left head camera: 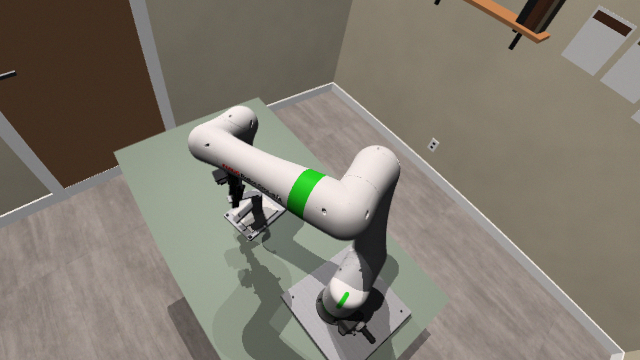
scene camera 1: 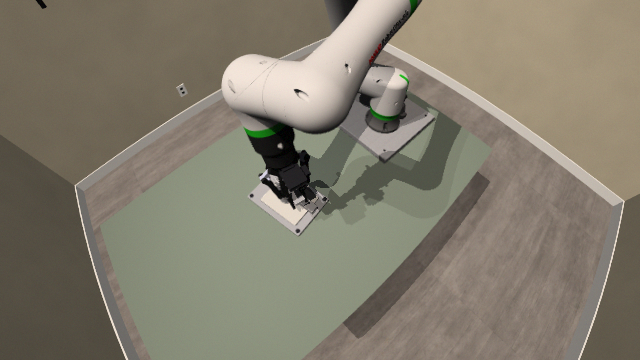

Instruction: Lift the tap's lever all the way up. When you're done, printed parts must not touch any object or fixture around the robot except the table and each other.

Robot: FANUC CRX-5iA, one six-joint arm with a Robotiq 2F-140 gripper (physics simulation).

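Where they show: gripper, fingertip midpoint: (left head camera: 233,203); arm's base, link origin: (scene camera 1: 382,120).
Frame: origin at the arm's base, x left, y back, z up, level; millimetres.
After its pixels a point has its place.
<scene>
The tap's fixture is a light grey plate (left head camera: 240,227) @[y -491, x 107, z -16 mm] (scene camera 1: 270,209) @[y -593, x -1, z -15 mm] with dark corner screws and a pale panel on it, on the green table. A pale, bar-shaped part of the tap (left head camera: 243,212) @[y -506, x 78, z 63 mm] rises from it in the head view. My gripper (left head camera: 236,202) @[y -536, x 102, z 113 mm] (scene camera 1: 301,200) @[y -536, x 102, z 113 mm] points down over the fixture, with its fingertips at the tap. It is shut on a small part there, which looks like the tap's lever. The fingers hide most of the lever, so its exact angle cannot be told.
The green table (left head camera: 165,185) @[y -873, x 279, z -24 mm] (scene camera 1: 225,280) @[y -859, x 93, z -24 mm] carries the robot's grey base plate (left head camera: 310,320) @[y -15, x 111, z 0 mm] (scene camera 1: 417,124) @[y 103, x 119, z 0 mm]. My forearm (left head camera: 265,165) @[y -308, x 115, z 594 mm] passes above the fixture's side in the head view. A wall shelf (left head camera: 505,17) is high at the right, beyond the table.
</scene>
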